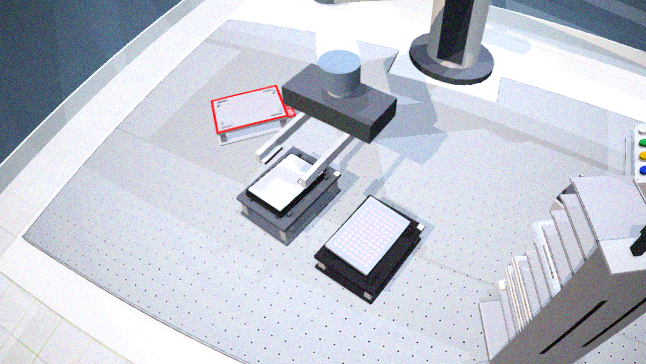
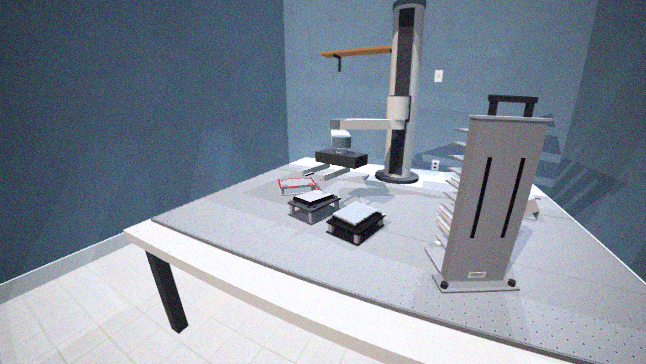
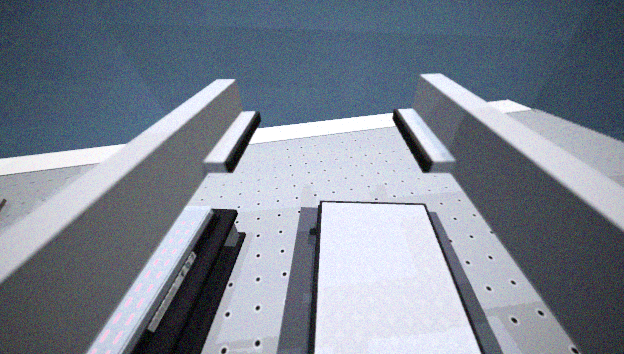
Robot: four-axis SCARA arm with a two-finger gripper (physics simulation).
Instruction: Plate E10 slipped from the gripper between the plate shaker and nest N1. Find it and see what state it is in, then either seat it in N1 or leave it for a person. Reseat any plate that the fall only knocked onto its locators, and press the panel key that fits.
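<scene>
My gripper is shut at its narrow setting, its long fingers apart with nothing between them, above the dark grey stand. On that stand lies a white-topped, black-rimmed plate. A plate with pink wells lies on the black stand; small tilt is hard to judge. No label readable here tells which plate is E10 or which stand is N1. Panel keys show at the right edge.
A red-outlined stand is behind and left of the grey stand. A tall grey plate rack with several shelves stands at the right. The arm's column rises at the back of the perforated deck.
</scene>
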